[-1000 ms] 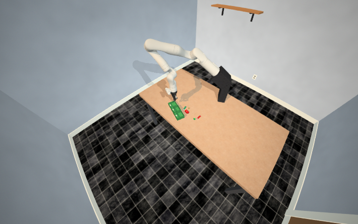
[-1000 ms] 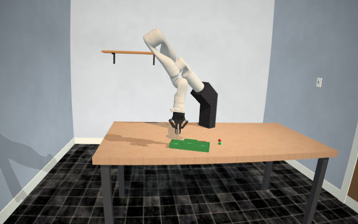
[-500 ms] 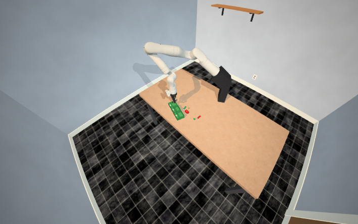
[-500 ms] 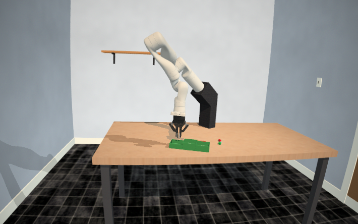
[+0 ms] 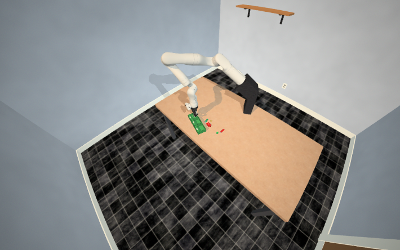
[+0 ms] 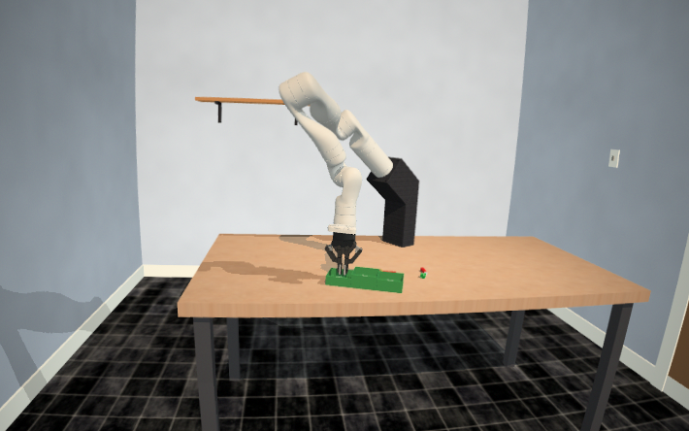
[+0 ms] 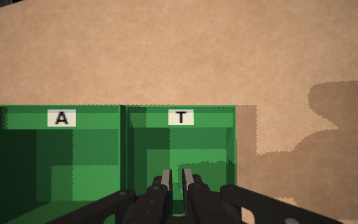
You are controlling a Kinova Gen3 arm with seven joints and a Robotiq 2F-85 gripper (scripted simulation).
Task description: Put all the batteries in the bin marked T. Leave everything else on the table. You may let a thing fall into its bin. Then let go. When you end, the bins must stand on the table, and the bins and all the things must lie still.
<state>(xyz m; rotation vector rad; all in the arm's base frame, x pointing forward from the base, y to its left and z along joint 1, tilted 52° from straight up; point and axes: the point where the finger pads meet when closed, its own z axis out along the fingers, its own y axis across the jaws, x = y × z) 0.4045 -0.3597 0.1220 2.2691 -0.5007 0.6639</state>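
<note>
My gripper is now 6 cm short of the joined green bins, 5 cm to the right of it and 2 cm above it. From my hand the other things lie so: red 9 V battery 3 cm ahead, 18 cm to the left, 3 cm below; then small yellow nut 3 cm behind, 17 cm to the left, 4 cm below; then green cylindrical battery 1 cm behind, 13 cm to the left, 3 cm below.
</note>
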